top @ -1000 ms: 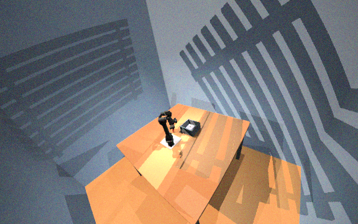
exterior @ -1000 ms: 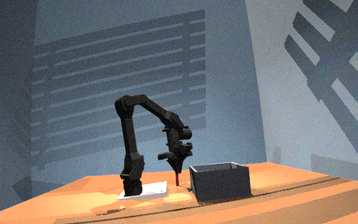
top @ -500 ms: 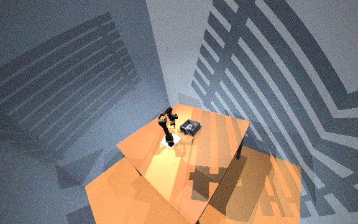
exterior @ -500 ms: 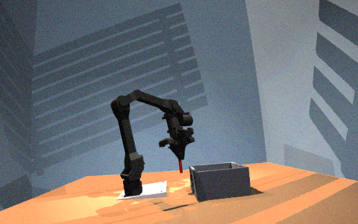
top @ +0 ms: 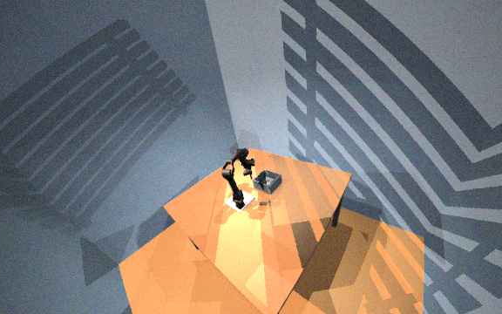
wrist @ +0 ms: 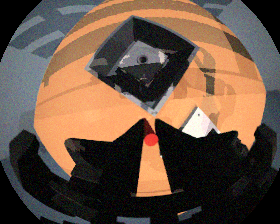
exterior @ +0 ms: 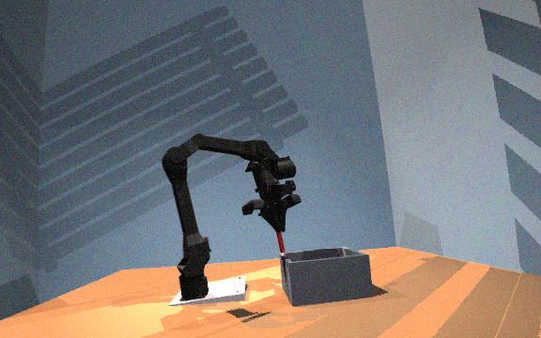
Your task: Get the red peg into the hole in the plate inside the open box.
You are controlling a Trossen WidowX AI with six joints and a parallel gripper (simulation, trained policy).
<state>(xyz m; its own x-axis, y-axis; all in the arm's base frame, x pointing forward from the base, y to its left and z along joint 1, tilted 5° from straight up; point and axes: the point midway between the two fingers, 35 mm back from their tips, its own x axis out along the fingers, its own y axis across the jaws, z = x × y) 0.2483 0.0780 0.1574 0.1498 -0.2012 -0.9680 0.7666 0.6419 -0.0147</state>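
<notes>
Right now my gripper tip is 9 cm short of the plate, 9 cm to the left of it and 11 cm above it. Also, from my gripper tip: red peg 1 cm behind, 1 cm to the left, 2 cm below; grey box 9 cm ahead, 9 cm to the right, 13 cm below.
</notes>
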